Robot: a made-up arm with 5 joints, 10 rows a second.
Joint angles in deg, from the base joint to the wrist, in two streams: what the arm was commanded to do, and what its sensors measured. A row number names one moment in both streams.
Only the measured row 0 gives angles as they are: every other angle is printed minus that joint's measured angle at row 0.
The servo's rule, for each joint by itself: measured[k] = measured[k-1] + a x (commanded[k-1-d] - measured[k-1]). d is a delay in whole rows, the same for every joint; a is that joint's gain. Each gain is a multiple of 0.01, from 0.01 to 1. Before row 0 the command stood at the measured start. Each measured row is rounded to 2 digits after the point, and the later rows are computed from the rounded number. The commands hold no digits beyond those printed.
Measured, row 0:
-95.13, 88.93, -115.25, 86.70, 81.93
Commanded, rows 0 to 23:
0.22, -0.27, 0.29, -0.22, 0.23
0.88, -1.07, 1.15, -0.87, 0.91
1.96, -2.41, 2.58, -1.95, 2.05
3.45, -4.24, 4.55, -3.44, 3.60
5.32, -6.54, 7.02, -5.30, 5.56
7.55, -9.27, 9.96, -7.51, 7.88
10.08, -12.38, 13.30, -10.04, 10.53
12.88, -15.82, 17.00, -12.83, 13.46
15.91, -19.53, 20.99, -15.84, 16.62
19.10, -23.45, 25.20, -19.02, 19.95
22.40, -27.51, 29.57, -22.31, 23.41
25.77, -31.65, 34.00, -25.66, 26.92
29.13, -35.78, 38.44, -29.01, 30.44
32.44, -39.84, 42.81, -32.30, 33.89
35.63, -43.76, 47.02, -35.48, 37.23
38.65, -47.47, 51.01, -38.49, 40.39
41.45, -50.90, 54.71, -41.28, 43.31
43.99, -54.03, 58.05, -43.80, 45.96
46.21, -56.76, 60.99, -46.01, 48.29
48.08, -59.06, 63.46, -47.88, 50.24
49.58, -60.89, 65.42, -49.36, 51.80
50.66, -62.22, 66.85, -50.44, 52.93
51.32, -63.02, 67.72, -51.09, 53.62
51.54, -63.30, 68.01, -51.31, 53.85
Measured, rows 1 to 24:
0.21, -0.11, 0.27, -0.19, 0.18
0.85, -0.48, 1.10, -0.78, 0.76
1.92, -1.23, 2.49, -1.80, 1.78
3.39, -2.40, 4.43, -3.23, 3.22
5.24, -4.01, 6.86, -5.03, 5.07
7.46, -6.06, 9.77, -7.19, 7.29
9.98, -8.52, 13.09, -9.67, 9.85
12.76, -11.37, 16.77, -12.42, 12.70
15.78, -14.55, 20.74, -15.40, 15.80
18.97, -18.02, 24.93, -18.55, 19.08
22.26, -21.72, 29.29, -21.82, 22.50
25.63, -25.59, 33.72, -25.16, 25.99
28.99, -29.56, 38.16, -28.51, 29.51
32.30, -33.57, 42.53, -31.81, 32.97
35.50, -37.54, 46.75, -35.00, 36.34
38.52, -41.41, 50.75, -38.04, 39.54
41.33, -45.11, 54.47, -40.86, 42.52
43.88, -48.59, 57.84, -43.42, 45.24
46.12, -51.78, 60.80, -45.67, 47.65
48.00, -54.62, 63.30, -47.59, 49.70
49.52, -57.07, 65.29, -49.13, 51.36
50.61, -59.08, 66.76, -50.27, 52.60
51.29, -60.62, 67.66, -50.98, 53.41
51.53, -61.67, 67.99, -51.27, 53.76
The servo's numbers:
d 0
a 0.96 0.39 0.94 0.87 0.79

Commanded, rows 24 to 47:
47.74, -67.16, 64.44, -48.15, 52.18
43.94, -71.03, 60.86, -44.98, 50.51
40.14, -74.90, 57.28, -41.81, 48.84
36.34, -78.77, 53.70, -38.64, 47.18
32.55, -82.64, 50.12, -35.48, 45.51
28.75, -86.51, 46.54, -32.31, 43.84
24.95, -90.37, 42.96, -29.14, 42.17
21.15, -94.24, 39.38, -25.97, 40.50
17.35, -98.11, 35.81, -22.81, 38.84
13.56, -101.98, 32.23, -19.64, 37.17
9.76, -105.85, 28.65, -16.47, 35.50
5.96, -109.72, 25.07, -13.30, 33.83
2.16, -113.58, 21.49, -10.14, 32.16
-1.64, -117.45, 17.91, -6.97, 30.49
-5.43, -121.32, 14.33, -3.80, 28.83
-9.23, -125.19, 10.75, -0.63, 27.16
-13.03, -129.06, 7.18, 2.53, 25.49
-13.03, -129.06, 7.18, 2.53, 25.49
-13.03, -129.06, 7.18, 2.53, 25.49
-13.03, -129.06, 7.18, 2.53, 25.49
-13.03, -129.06, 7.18, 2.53, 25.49
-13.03, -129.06, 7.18, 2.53, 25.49
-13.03, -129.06, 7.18, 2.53, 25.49
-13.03, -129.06, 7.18, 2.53, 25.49
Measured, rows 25 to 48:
47.89, -63.81, 64.65, -48.56, 52.51
44.10, -66.63, 61.09, -45.45, 50.93
40.30, -69.86, 57.51, -42.28, 49.28
36.50, -73.33, 53.93, -39.11, 47.62
32.71, -76.96, 50.35, -35.95, 45.95
28.91, -80.68, 46.77, -32.78, 44.28
25.11, -84.46, 43.19, -29.61, 42.61
21.31, -88.27, 39.61, -26.44, 40.94
17.51, -92.11, 36.04, -23.28, 39.28
13.72, -95.96, 32.46, -20.11, 37.61
9.92, -99.82, 28.88, -16.94, 35.94
6.12, -103.68, 25.30, -13.77, 34.27
2.32, -107.54, 21.72, -10.61, 32.60
-1.48, -111.40, 18.14, -7.44, 30.93
-5.27, -115.27, 14.56, -4.27, 29.27
-9.07, -119.14, 10.98, -1.10, 27.60
-12.87, -123.01, 7.41, 2.06, 25.93
-13.02, -125.37, 7.19, 2.47, 25.58
-13.03, -126.81, 7.18, 2.52, 25.51
-13.03, -127.69, 7.18, 2.53, 25.49
-13.03, -128.22, 7.18, 2.53, 25.49
-13.03, -128.55, 7.18, 2.53, 25.49
-13.03, -128.75, 7.18, 2.53, 25.49
-13.03, -128.87, 7.18, 2.53, 25.49

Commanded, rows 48 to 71:
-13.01, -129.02, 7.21, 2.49, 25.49
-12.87, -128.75, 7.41, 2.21, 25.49
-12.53, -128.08, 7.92, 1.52, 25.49
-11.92, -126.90, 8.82, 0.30, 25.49
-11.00, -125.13, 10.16, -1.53, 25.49
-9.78, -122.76, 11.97, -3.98, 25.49
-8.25, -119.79, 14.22, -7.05, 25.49
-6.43, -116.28, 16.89, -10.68, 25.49
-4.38, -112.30, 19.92, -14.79, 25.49
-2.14, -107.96, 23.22, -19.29, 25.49
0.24, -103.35, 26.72, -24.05, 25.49
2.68, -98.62, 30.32, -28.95, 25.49
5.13, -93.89, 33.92, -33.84, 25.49
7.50, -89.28, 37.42, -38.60, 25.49
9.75, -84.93, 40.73, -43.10, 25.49
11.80, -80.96, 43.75, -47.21, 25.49
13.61, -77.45, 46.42, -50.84, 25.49
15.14, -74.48, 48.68, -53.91, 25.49
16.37, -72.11, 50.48, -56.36, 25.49
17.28, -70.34, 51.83, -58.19, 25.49
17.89, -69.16, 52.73, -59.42, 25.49
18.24, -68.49, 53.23, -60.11, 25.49
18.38, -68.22, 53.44, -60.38, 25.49
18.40, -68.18, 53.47, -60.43, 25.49
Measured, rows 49 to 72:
-13.01, -128.93, 7.21, 2.50, 25.49
-12.88, -128.86, 7.40, 2.25, 25.49
-12.54, -128.56, 7.89, 1.61, 25.49
-11.94, -127.91, 8.76, 0.47, 25.49
-11.04, -126.83, 10.08, -1.27, 25.49
-9.83, -125.24, 11.86, -3.63, 25.49
-8.31, -123.11, 14.08, -6.61, 25.49
-6.51, -120.45, 16.72, -10.15, 25.49
-4.47, -117.27, 19.73, -14.19, 25.49
-2.23, -113.64, 23.01, -18.63, 25.49
0.14, -109.63, 26.50, -23.35, 25.49
2.58, -105.34, 30.09, -28.22, 25.49
5.03, -100.87, 33.69, -33.11, 25.49
7.40, -96.35, 37.20, -37.89, 25.49
9.66, -91.90, 40.52, -42.42, 25.49
11.71, -87.63, 43.56, -46.59, 25.49
13.53, -83.66, 46.25, -50.29, 25.49
15.08, -80.08, 48.53, -53.44, 25.49
16.32, -76.97, 50.36, -55.98, 25.49
17.24, -74.38, 51.74, -57.90, 25.49
17.86, -72.34, 52.67, -59.22, 25.49
18.22, -70.84, 53.20, -59.99, 25.49
18.37, -69.82, 53.43, -60.33, 25.49
18.40, -69.18, 53.47, -60.42, 25.49

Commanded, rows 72 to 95:
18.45, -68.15, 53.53, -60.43, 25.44
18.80, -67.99, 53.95, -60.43, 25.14
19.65, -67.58, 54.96, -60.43, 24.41
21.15, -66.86, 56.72, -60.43, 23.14
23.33, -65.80, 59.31, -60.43, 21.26
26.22, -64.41, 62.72, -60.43, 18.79
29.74, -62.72, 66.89, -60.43, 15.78
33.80, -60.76, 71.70, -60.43, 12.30
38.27, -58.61, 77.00, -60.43, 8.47
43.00, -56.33, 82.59, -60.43, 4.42
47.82, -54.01, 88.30, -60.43, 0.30
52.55, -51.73, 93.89, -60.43, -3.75
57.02, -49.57, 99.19, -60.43, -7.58
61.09, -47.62, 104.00, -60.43, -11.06
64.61, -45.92, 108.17, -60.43, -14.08
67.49, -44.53, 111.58, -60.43, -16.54
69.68, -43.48, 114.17, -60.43, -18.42
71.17, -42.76, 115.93, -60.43, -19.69
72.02, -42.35, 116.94, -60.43, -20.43
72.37, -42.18, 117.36, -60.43, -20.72
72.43, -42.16, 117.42, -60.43, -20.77
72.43, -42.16, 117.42, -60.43, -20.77
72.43, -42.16, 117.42, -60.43, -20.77
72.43, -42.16, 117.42, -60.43, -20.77
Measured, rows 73 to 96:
18.45, -68.78, 53.53, -60.43, 25.45
18.79, -68.47, 53.92, -60.43, 25.21
19.62, -68.12, 54.90, -60.43, 24.58
21.09, -67.63, 56.61, -60.43, 23.44
23.24, -66.92, 59.15, -60.43, 21.72
26.10, -65.94, 62.51, -60.43, 19.41
29.59, -64.68, 66.63, -60.43, 16.54
33.63, -63.15, 71.40, -60.43, 13.19
38.08, -61.38, 76.66, -60.43, 9.46
42.80, -59.41, 82.23, -60.43, 5.48
47.62, -57.30, 87.94, -60.43, 1.39
52.35, -55.13, 93.53, -60.43, -2.67
56.83, -52.96, 98.85, -60.43, -6.55
60.92, -50.88, 103.69, -60.43, -10.11
64.46, -48.95, 107.90, -60.43, -13.25
67.37, -47.23, 111.36, -60.43, -15.85
69.59, -45.77, 114.00, -60.43, -17.88
71.11, -44.60, 115.81, -60.43, -19.31
71.98, -43.72, 116.87, -60.43, -20.19
72.35, -43.12, 117.33, -60.43, -20.61
72.43, -42.75, 117.41, -60.43, -20.74
72.43, -42.52, 117.42, -60.43, -20.76
72.43, -42.38, 117.42, -60.43, -20.77
72.43, -42.29, 117.42, -60.43, -20.77

